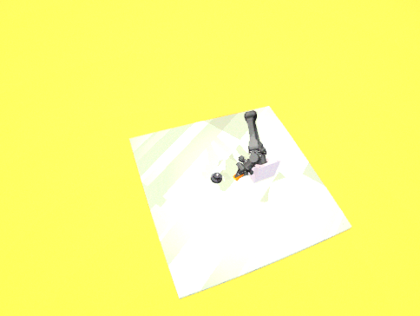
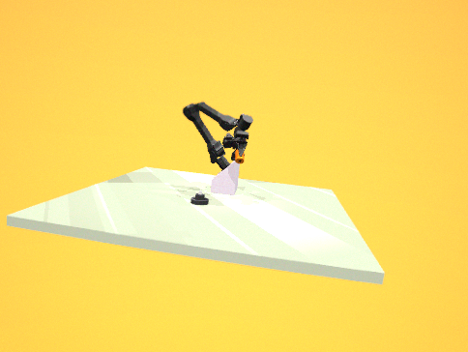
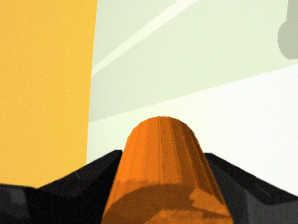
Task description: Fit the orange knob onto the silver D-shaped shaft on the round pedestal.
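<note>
Right now the orange knob is 3 cm behind my gripper tip and 2 cm above it. From my gripper tip the other things lie so: dark round pedestal: 3 cm ahead, 17 cm to the right, 19 cm below.
</note>
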